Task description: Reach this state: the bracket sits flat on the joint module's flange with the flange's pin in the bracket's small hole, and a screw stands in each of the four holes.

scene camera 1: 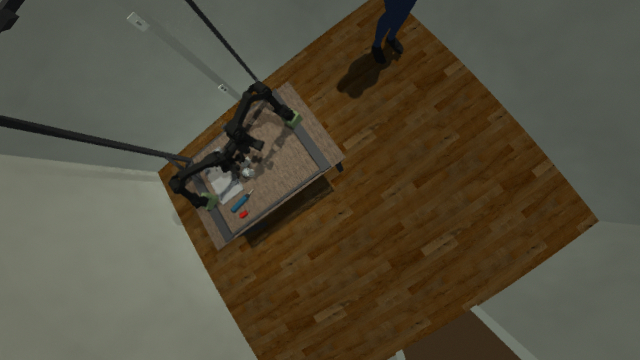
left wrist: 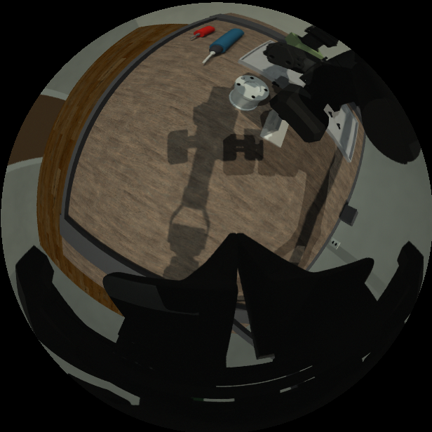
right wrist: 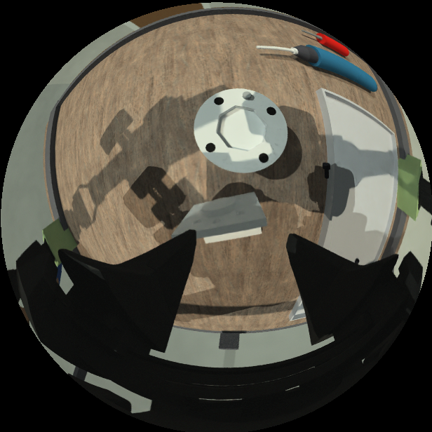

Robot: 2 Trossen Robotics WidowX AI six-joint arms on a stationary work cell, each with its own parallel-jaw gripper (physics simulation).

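Observation:
The silver joint module (right wrist: 240, 130) stands on the table, its flange bare with four empty holes and a pin (right wrist: 249, 95). It also shows in the left wrist view (left wrist: 249, 92) and the scene view (scene camera 1: 246, 171). The grey bracket (right wrist: 221, 219) lies on the table between the module and my right gripper (right wrist: 242, 236), which is open and empty just short of it. The bracket also shows in the left wrist view (left wrist: 274, 127). Small black screws (right wrist: 327, 169) lie on the white tray (right wrist: 360, 173). My left gripper (left wrist: 234, 237) is shut and empty, high over the table, away from the parts.
A black block (right wrist: 158, 193) lies on the table left of the bracket. A blue screwdriver (right wrist: 338, 64) and a small red tool (right wrist: 332, 43) lie beyond the tray. A raised grey rim borders the table. A person (scene camera 1: 389, 26) stands on the floor far from the table.

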